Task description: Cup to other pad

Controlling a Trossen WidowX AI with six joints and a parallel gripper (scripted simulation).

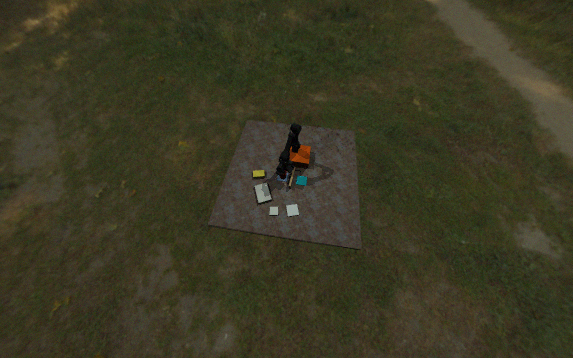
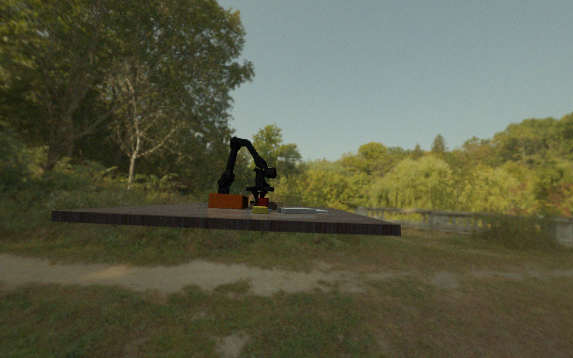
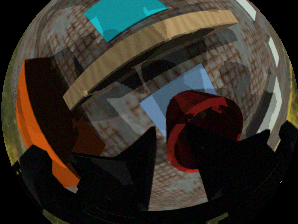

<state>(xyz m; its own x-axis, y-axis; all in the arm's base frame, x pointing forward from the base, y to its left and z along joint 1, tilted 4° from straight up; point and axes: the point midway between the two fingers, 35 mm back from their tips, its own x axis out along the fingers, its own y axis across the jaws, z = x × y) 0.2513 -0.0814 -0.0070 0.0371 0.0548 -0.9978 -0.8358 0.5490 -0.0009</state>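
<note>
My gripper tip is 30 mm short of the red cup and 20 mm to the left of it. Round my gripper tip: light blue pad 30 mm ahead, 20 mm to the right, 50 mm below; then wooden stick 40 mm ahead, 80 mm to the left, 30 mm below; then cyan pad 50 mm ahead, 170 mm to the left, 50 mm below.
</note>
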